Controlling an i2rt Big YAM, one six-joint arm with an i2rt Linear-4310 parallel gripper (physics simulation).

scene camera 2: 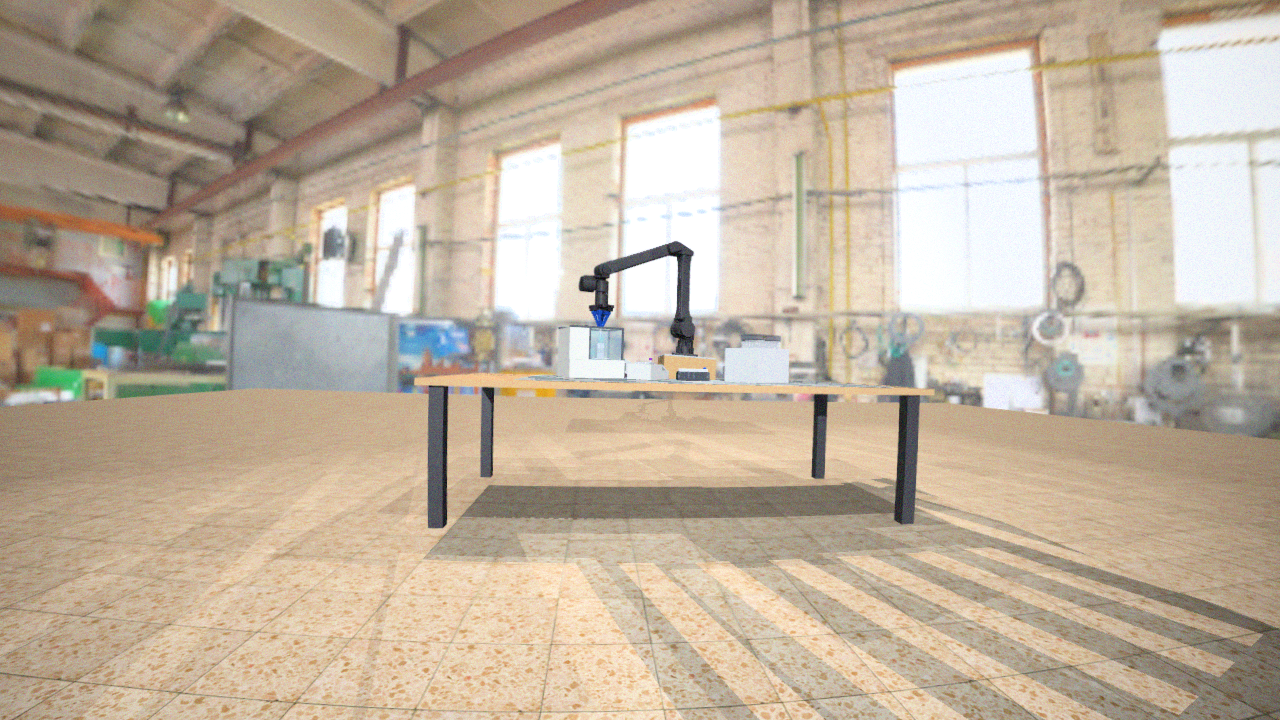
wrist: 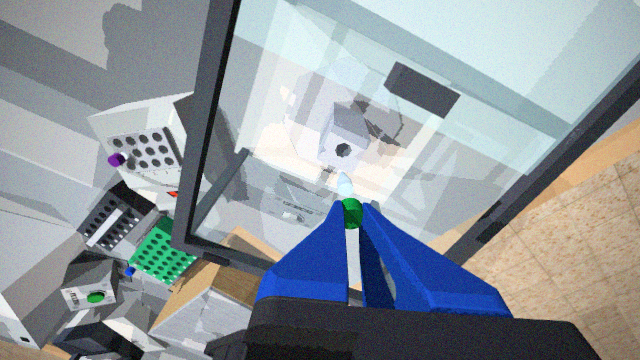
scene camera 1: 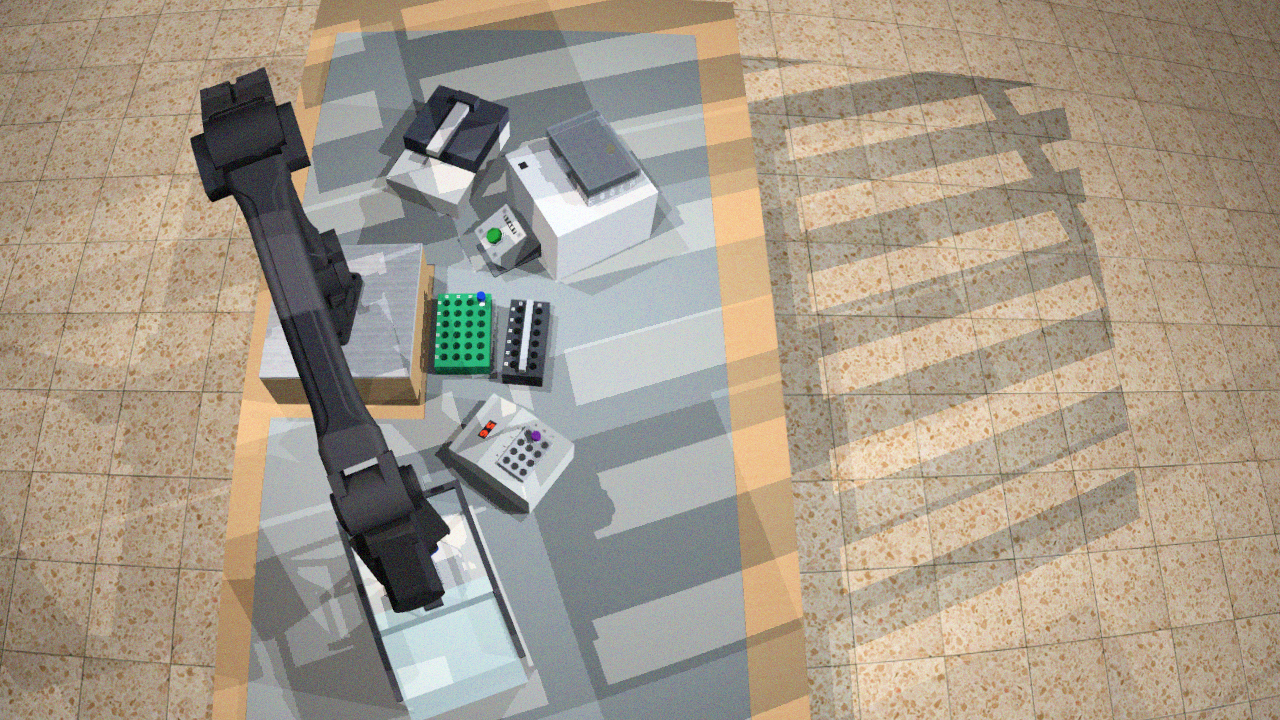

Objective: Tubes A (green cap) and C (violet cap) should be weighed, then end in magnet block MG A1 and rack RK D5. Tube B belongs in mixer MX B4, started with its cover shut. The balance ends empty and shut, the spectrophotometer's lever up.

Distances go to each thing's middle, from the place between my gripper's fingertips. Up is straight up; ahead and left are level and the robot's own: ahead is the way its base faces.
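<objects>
Balance (scene camera 1: pixel 463 556): my hand is 10 cm above it, 2 cm short of it and 5 cm to the left of it. Counted from my hand, the spectrophotometer (wrist: pixel 128 322) is 16 cm below, 9 cm behind and 74 cm to the left; the box with green button (wrist: pixel 91 279) is 17 cm below, 6 cm ahead and 57 cm to the left.
</objects>
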